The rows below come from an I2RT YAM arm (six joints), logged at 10 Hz.
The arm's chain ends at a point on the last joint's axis. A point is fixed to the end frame.
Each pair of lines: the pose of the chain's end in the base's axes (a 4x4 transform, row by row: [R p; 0 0 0 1], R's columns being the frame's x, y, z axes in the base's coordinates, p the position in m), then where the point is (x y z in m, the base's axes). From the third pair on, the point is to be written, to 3 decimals.
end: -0.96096 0.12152 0.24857 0.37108; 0.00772 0.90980 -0.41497 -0.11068; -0.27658 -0.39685 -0.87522 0.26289; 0 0 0 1
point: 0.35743 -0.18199 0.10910
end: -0.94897 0.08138 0.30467 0.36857; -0.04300 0.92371 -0.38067 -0.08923; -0.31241 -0.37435 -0.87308 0.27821; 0 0 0 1
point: 0.36483 -0.15789 0.12266
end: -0.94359 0.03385 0.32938 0.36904; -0.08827 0.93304 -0.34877 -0.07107; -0.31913 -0.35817 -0.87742 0.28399; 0 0 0 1
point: 0.370 -0.137 0.127
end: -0.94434 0.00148 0.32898 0.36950; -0.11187 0.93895 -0.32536 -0.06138; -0.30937 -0.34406 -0.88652 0.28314; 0 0 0 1
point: 0.370 -0.125 0.125
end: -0.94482 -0.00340 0.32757 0.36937; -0.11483 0.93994 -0.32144 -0.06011; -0.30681 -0.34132 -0.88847 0.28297; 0 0 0 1
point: 0.370 -0.123 0.125
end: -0.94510 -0.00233 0.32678 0.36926; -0.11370 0.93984 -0.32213 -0.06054; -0.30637 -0.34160 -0.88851 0.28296; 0 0 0 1
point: 0.370 -0.124 0.125
